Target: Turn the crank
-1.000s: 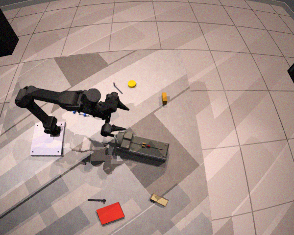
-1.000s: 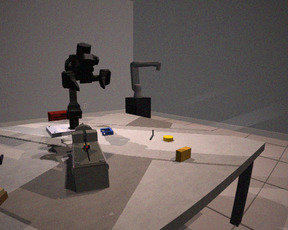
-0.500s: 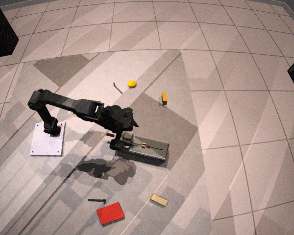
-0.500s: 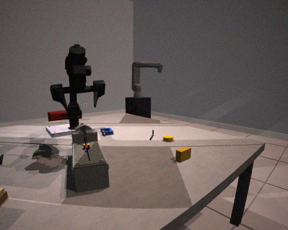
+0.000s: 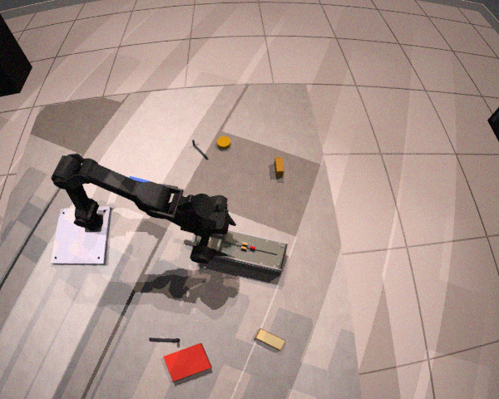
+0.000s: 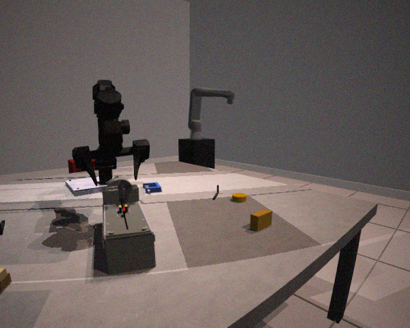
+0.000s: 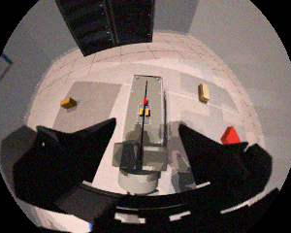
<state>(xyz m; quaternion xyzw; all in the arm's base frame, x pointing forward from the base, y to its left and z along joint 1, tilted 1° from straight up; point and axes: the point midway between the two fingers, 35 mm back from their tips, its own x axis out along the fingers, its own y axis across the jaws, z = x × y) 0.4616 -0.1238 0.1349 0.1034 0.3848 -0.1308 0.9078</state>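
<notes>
My gripper tip is now 13 cm past the dark crank handle, 7 cm to the right of it and 7 cm above it. From my gripper tip the other things lie so: tan block (28 cm to the right, 12 cm below, 9 cm ahead); then red plate (34 cm to the right, 16 cm behind, 12 cm below); then red pointer (6 cm ahead, 5 cm below, 1 cm to the right).
</notes>
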